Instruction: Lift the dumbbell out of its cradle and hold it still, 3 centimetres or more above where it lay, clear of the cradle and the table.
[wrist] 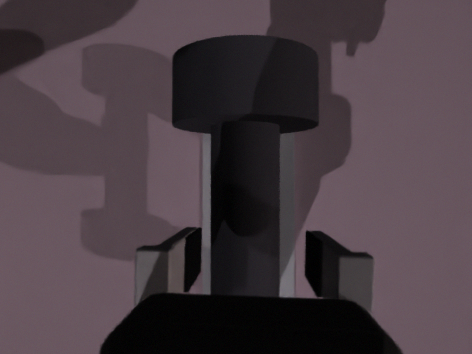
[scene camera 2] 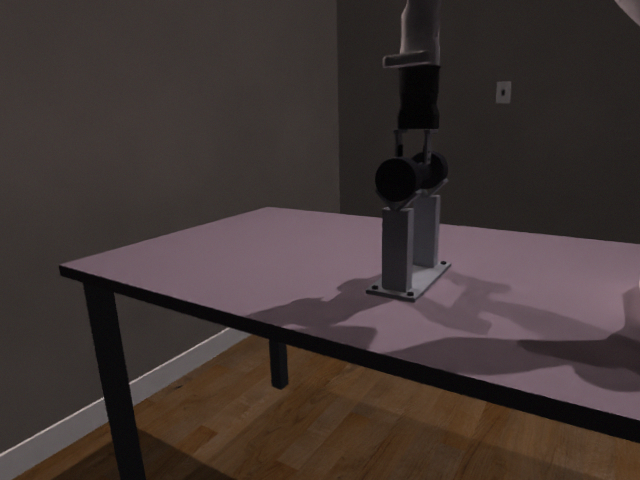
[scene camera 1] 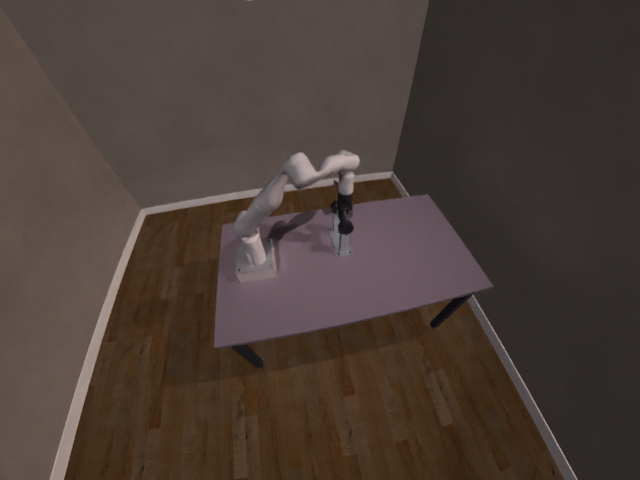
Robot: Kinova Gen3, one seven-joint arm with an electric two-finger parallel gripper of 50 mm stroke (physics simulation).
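Frame: origin at the arm's base, x ahead, y left, z up, level; millimetres.
Seen in the pictures: gripper, between the fingertips: (wrist: 252, 251) (scene camera 1: 342, 213); arm's base, origin of its link: (scene camera 1: 257, 258).
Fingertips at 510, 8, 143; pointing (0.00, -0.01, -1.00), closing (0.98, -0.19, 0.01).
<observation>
Offsets run from my fingertips to a thing's top centre, as dx, dy, dz. "*": to the spot under its first point. Level surfaces: height alone.
The black dumbbell @[-4, +0, +18] (scene camera 1: 345, 226) (scene camera 2: 396, 179) (wrist: 245, 82) lies level in its grey cradle (scene camera 1: 344, 246) (scene camera 2: 397, 248) (wrist: 287, 200), its two heads over the two upright posts. My gripper (scene camera 1: 344, 211) (scene camera 2: 413, 159) (wrist: 252, 251) is open and empty and points straight down over the handle. In the wrist view one finger stands on each side of the handle, with a gap on both sides. In scene camera 2 the fingertips reach down to about the top of the handle. The near head partly hides one fingertip there. The dumbbell's other head is hidden in the wrist view.
The cradle's base plate @[* -41, +16, -231] (scene camera 2: 428, 279) lies on the mauve table @[dz -239] (scene camera 1: 403, 268) (scene camera 2: 232, 258). The arm's white base (scene camera 1: 256, 271) stands at the table's left in scene camera 1. Shadows of the arm and dumbbell fall across the table top.
</observation>
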